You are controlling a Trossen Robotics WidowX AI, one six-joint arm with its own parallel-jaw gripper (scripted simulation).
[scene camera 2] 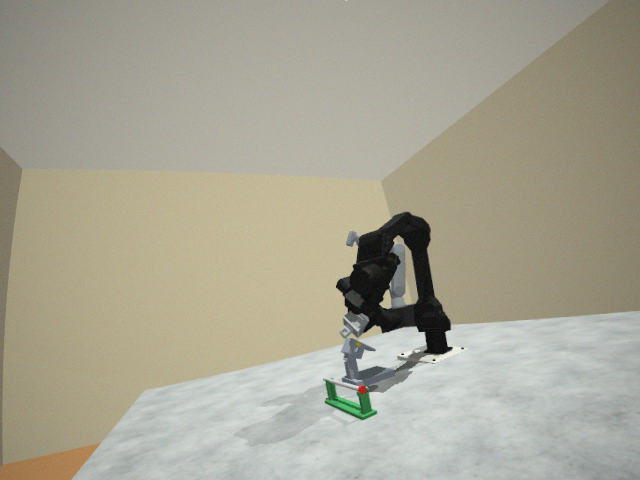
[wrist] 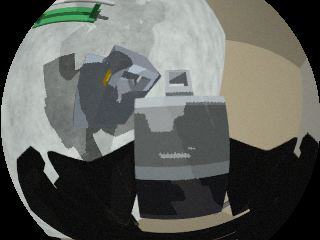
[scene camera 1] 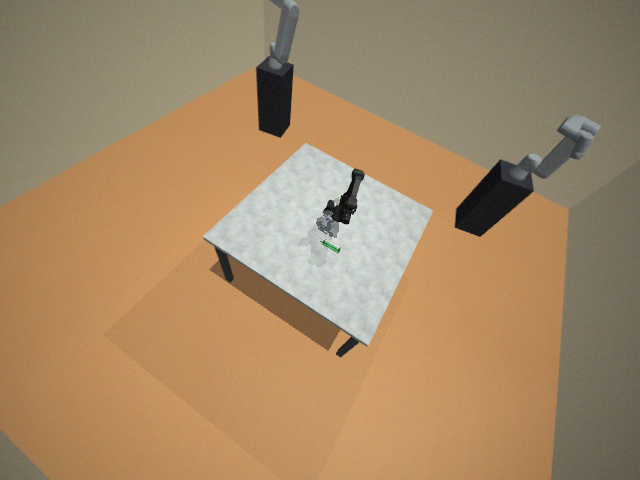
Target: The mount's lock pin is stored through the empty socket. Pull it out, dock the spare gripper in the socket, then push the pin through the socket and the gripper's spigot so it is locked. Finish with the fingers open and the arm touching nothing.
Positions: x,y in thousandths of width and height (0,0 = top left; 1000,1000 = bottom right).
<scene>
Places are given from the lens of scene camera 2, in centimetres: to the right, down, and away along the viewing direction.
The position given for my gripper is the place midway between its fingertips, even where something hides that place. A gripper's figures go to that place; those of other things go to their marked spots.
my gripper (scene camera 2: 557,676): 10, 23, 73
green cradle (scene camera 2: 568,855): 8, 29, 44
mount socket (scene camera 2: 551,728): 8, 27, 65
The marked spots on the green cradle and the mount socket are 21 cm apart.
</scene>
